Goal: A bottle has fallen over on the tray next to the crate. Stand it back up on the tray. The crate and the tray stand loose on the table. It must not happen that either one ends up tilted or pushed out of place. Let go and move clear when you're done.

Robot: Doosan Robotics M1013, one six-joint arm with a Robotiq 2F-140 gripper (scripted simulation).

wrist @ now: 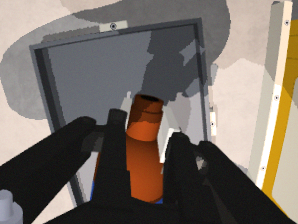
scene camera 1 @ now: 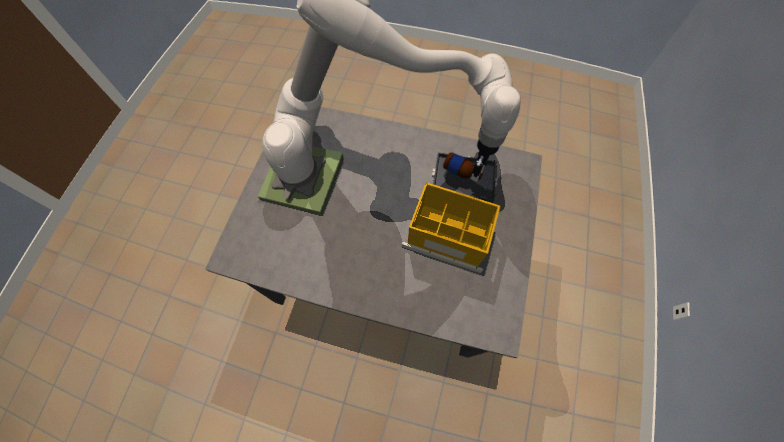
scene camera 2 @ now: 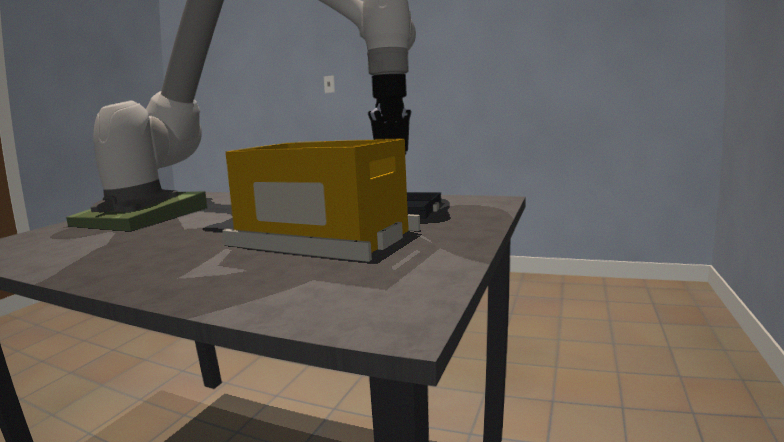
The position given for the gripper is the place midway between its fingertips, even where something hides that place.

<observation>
In view: the gripper [wrist: 144, 115], a bottle [wrist: 142, 152], a yellow crate [scene camera 2: 329, 192] and a tray [scene camera 1: 485, 188].
The yellow crate also shows in scene camera 1 [scene camera 1: 478, 229]. The tray also shows in the wrist view [wrist: 87, 75].
</observation>
